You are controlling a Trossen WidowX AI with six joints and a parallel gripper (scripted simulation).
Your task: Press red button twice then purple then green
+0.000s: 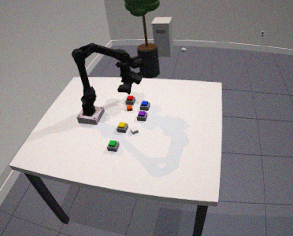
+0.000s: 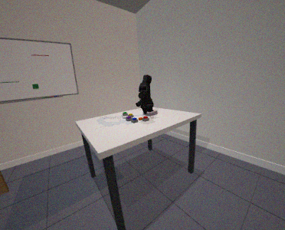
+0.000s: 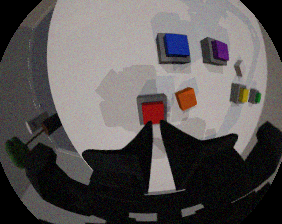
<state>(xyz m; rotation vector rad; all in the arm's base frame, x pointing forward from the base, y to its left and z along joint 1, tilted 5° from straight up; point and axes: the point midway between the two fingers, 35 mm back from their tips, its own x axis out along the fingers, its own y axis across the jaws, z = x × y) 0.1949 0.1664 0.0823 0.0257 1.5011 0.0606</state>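
Now: gripper tip 30 mm above the red button. The rest, counted from my gripper tip: blue button (100 mm ahead, 40 mm to the right, 30 mm below); purple button (110 mm ahead, 130 mm to the right, 30 mm below); orange block (10 mm ahead, 60 mm to the right, 60 mm below).
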